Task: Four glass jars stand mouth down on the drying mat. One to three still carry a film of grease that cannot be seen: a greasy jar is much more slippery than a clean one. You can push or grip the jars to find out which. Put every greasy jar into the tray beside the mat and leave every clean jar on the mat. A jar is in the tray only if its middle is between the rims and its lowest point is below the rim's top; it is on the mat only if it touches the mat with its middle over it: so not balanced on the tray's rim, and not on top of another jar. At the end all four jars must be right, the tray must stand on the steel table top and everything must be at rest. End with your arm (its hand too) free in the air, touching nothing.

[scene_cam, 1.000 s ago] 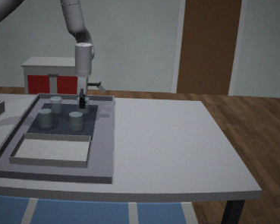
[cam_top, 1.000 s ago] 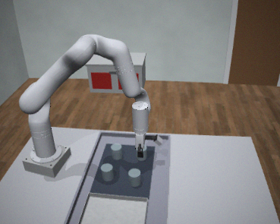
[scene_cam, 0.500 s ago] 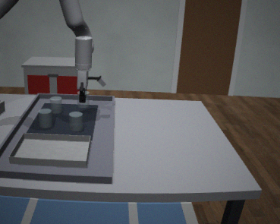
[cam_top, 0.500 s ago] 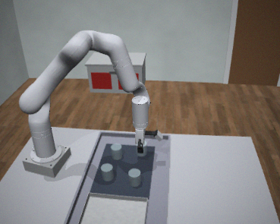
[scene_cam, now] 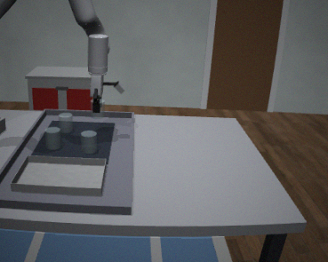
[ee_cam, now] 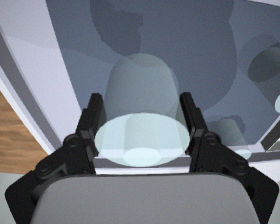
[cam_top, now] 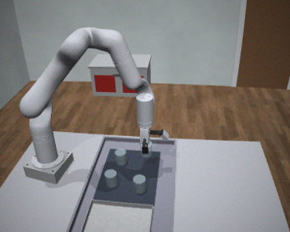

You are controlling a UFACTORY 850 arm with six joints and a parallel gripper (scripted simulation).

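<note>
Now: hand 410 mm to the left of the white tray, 130 mm past it and 110 mm above it. The rest, counted from my hand: dark drying mat (120 mm below, 90 mm to the right, 90 mm behind).
</note>
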